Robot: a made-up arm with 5 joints.
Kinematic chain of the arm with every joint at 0, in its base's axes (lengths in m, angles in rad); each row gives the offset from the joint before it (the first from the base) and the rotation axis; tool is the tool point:
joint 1: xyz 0 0 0.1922 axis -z
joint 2: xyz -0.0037 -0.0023 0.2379 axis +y
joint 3: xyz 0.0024 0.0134 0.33 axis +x
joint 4: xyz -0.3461 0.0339 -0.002 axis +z
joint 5: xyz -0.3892 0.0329 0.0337 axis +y
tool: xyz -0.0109 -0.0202 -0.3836
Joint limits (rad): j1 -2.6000..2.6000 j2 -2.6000..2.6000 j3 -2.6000..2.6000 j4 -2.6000..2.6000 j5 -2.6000..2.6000
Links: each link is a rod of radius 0.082 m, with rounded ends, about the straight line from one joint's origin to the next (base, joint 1, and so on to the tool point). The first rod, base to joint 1, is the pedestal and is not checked.
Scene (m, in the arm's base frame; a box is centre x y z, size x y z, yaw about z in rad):
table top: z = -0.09
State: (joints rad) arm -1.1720 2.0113 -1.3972 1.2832 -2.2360
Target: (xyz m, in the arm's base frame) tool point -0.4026 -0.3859 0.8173
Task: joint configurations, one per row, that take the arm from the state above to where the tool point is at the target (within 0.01 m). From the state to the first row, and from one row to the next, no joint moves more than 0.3 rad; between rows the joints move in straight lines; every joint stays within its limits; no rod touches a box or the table.
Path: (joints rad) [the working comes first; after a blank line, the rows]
Joints at the target: -1.4991 0.2121 -1.9093 0.7776 -2.6000
Straight joint move there: clear.

1: -1.2187 1.7543 -1.4704 1.2110 -2.2880
2: -1.2655 1.4972 -1.5435 1.1388 -2.3400
3: -1.3122 1.2402 -1.6167 1.0665 -2.3920
4: -1.3589 0.9832 -1.6898 0.9943 -2.4440
5: -1.4056 0.7262 -1.7630 0.9221 -2.4960
6: -1.4524 0.4691 -1.8361 0.8499 -2.5480
7: -1.4991 0.2121 -1.9093 0.7776 -2.6000

